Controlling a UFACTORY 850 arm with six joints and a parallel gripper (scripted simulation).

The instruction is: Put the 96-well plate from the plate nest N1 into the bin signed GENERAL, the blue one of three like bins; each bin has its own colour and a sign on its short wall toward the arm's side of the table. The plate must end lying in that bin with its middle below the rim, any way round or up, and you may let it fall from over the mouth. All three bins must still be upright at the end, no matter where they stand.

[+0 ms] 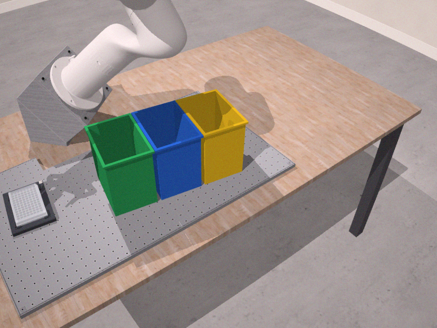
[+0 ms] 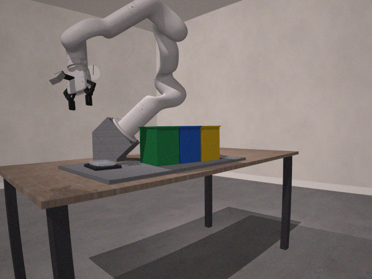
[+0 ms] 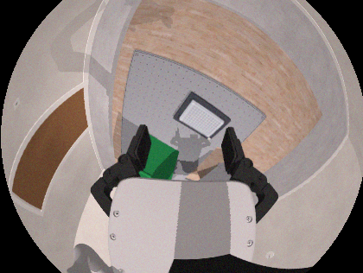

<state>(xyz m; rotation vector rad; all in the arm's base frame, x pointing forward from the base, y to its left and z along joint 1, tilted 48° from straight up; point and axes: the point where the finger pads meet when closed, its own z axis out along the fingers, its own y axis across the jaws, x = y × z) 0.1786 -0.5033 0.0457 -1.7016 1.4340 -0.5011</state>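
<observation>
My hand is 7 cm past the white 96-well plate, 12 cm to the right of it and 25 cm above it. The rest, counted from my hand: green bin 3 cm ahead, 38 cm to the left, 18 cm below; dark plate nest 7 cm behind, 13 cm to the left, 26 cm below; blue bin 5 cm ahead, 51 cm to the left, 18 cm below.
</observation>
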